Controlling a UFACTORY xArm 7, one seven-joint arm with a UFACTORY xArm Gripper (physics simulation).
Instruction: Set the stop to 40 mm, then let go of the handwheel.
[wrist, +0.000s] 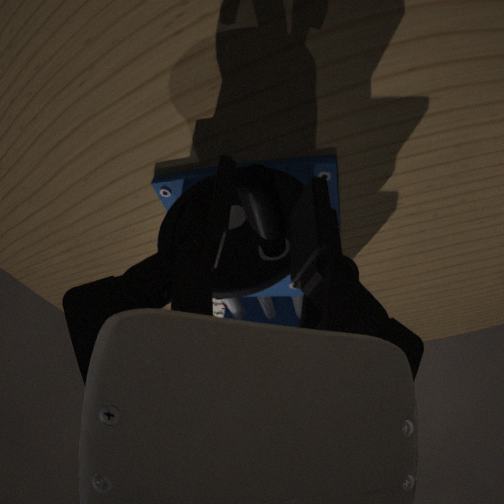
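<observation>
The black handwheel (240, 235) fills the middle of the wrist view. It sits on a blue base (280, 175) that has screw holes at its far corners. A stubby crank handle (262, 212) with a ring at its foot stands on the wheel's face. My gripper (272, 190) straddles the wheel, with one black finger on its left rim and the other on its right rim, and appears shut on it. A small white strip with marks (218, 307), perhaps the scale, shows just under the wheel. Its reading is too small and dark to tell.
The grey gripper housing (250, 410) fills the lower half and hides everything beneath it. The wooden table top (85, 150) lies behind the device. The arm's dark shadow (300, 100) falls across it at the top centre.
</observation>
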